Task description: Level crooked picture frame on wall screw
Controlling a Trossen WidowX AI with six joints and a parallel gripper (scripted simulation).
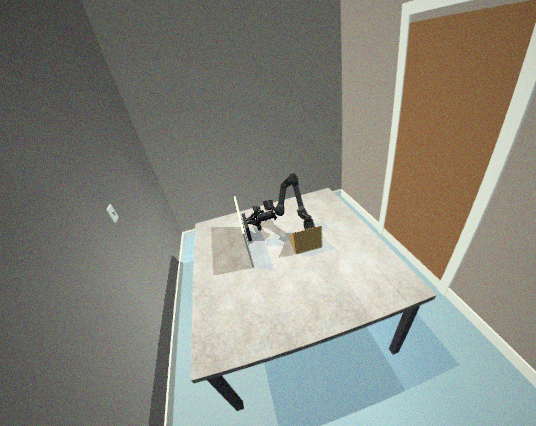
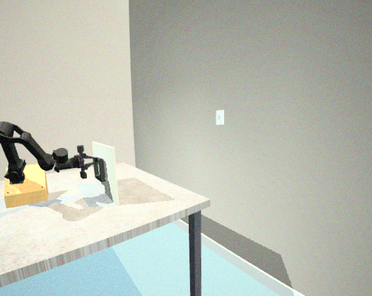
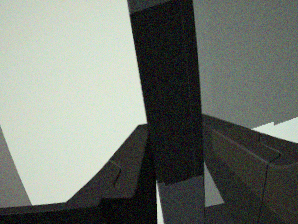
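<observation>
Now: the picture frame 10 mm ahead of my gripper tip and 50 mm below it. Also, from my gripper tip: wall panel 20 mm ahead, 10 mm to the left, 60 mm below.
</observation>
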